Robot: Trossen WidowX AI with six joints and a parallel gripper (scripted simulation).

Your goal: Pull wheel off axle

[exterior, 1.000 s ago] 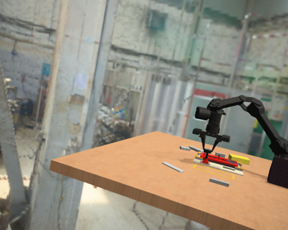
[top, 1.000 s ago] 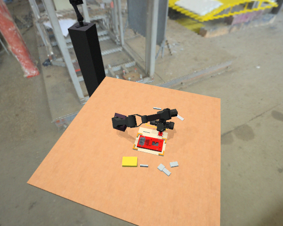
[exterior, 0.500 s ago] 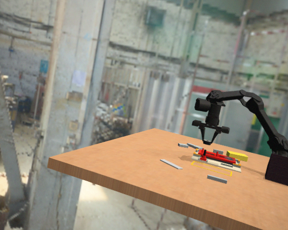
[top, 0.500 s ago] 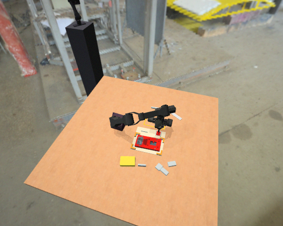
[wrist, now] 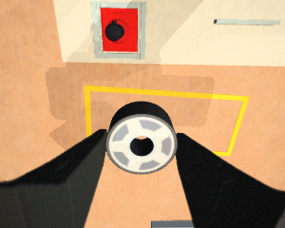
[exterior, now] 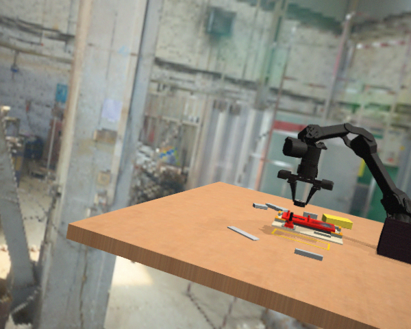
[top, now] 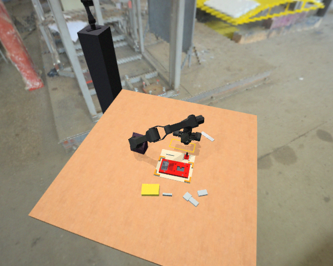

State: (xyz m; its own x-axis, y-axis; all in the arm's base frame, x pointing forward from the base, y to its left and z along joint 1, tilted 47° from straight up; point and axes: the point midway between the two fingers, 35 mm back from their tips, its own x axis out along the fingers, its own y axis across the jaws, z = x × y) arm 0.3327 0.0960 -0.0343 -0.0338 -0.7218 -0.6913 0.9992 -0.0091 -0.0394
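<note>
Right now my gripper tip is 2 cm short of the upright axle, 6 cm to the left of it and 8 cm above it. The rest, counted from my gripper tip: wheel (right at my gripper tip); grey bar (13 cm ahead, 19 cm to the left, 11 cm below); yellow block (13 cm behind, 37 cm to the right, 10 cm below).
</note>
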